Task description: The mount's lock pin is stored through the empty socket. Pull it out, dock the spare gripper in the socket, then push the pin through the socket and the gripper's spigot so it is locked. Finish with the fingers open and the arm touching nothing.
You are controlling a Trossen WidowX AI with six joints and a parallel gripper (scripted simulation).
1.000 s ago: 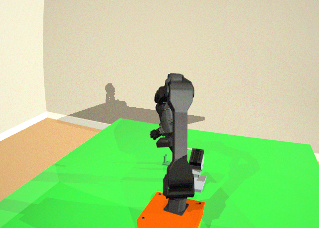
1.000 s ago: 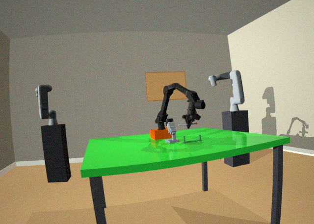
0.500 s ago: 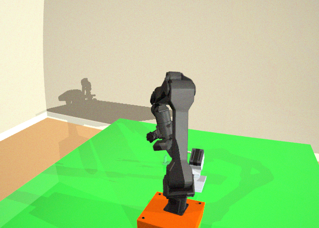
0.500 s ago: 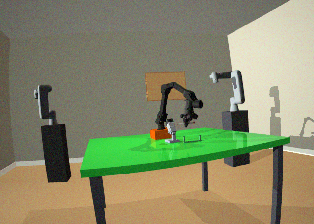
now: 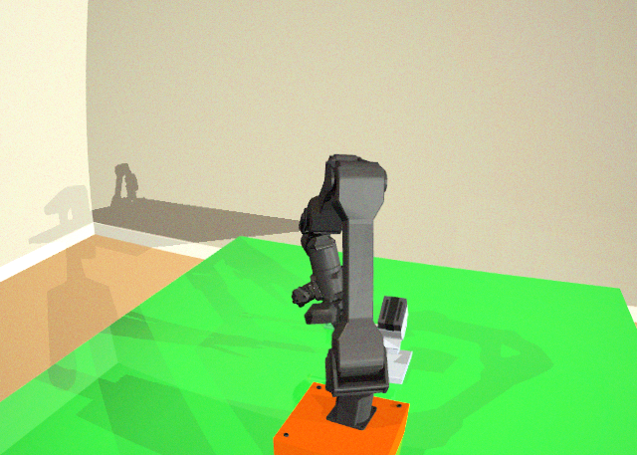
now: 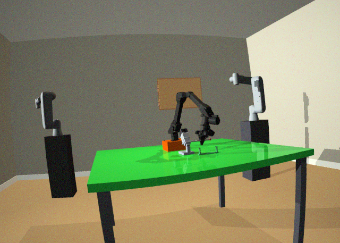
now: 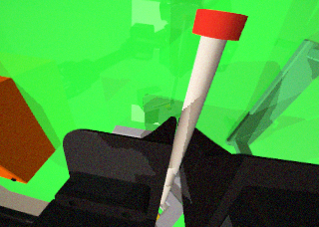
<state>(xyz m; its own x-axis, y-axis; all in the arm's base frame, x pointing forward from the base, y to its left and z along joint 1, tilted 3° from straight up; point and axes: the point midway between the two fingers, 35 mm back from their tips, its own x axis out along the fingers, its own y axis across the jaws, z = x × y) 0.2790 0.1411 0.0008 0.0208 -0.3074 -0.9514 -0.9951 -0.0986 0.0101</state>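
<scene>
Right now the socket is 110 mm to the right of my gripper tip. Also, from my gripper tip: pin cradle: 100 mm ahead, 30 mm below, 10 mm to the left; then spare gripper: 110 mm to the right, 70 mm above, 20 mm behind.
</scene>
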